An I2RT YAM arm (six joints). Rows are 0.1 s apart.
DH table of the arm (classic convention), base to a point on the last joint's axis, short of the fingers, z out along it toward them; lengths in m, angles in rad. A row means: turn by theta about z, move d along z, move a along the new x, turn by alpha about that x. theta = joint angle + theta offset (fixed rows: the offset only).
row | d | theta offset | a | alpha
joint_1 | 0.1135 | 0 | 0.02 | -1.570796
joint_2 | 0 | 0 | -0.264 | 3.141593
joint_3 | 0 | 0.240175 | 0.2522 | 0
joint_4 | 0 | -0.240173 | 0.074 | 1.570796
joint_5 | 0 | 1.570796 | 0 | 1.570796
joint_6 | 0.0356 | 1.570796 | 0 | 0
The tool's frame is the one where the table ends.
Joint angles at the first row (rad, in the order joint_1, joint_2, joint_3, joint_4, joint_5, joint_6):
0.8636 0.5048 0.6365 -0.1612 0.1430 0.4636
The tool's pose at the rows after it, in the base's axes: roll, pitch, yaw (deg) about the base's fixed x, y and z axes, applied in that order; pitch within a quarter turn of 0, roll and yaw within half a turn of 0; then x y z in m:
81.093 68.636 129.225 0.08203 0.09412 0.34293
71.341 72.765 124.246 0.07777 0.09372 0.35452
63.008 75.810 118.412 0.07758 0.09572 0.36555
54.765 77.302 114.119 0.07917 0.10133 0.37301
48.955 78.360 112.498 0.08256 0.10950 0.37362
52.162 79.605 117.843 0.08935 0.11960 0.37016
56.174 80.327 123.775 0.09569 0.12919 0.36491
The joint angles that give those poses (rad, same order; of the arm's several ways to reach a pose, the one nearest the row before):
0.8636 0.4740 0.6534 -0.1229 0.0340 0.3669
0.8652 0.4770 0.6856 -0.1135 -0.0443 0.2901
0.8636 0.5031 0.7255 -0.1105 -0.0904 0.2318
0.8636 0.5383 0.7501 -0.0829 -0.1594 0.2026
0.8652 0.5752 0.7502 -0.0384 -0.2315 0.1856
0.8652 0.6242 0.7486 -0.0093 -0.2714 0.1749
0.8667 0.6687 0.7394 0.0275 -0.3052 0.1703

